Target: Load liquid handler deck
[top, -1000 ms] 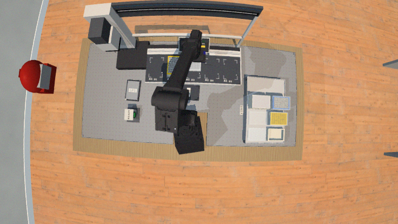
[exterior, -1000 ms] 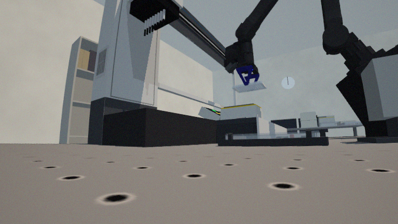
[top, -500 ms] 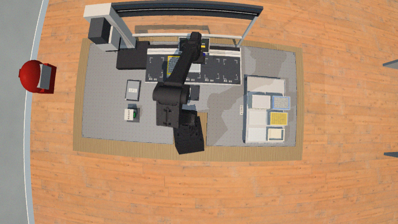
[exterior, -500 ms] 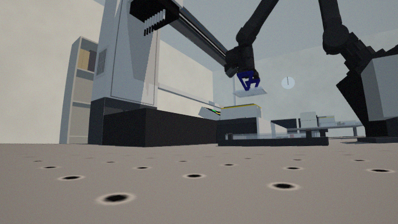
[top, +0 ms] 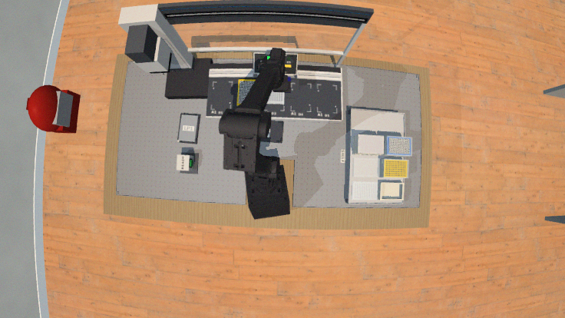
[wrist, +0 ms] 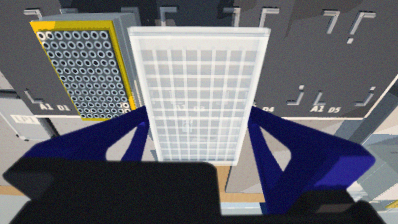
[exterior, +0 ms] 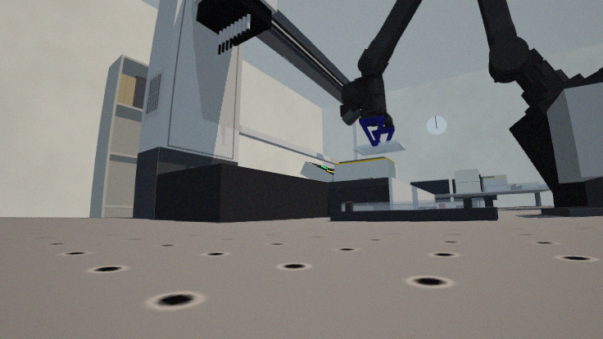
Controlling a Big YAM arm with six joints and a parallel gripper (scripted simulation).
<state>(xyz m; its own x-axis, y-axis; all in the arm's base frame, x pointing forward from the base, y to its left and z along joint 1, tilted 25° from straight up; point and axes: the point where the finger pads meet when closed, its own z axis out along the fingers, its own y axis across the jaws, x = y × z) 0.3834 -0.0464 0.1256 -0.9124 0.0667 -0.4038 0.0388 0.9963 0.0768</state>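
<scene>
The yellow tip rack lies 120 mm to the left of my hand and 80 mm below it. From my hand the other things lie so: regrip nest RG 160 mm behind, 30 mm to the left, 180 mm below; shelf label 280 mm behind, 330 mm to the right, 180 mm below; sample plate 10 mm below.
</scene>
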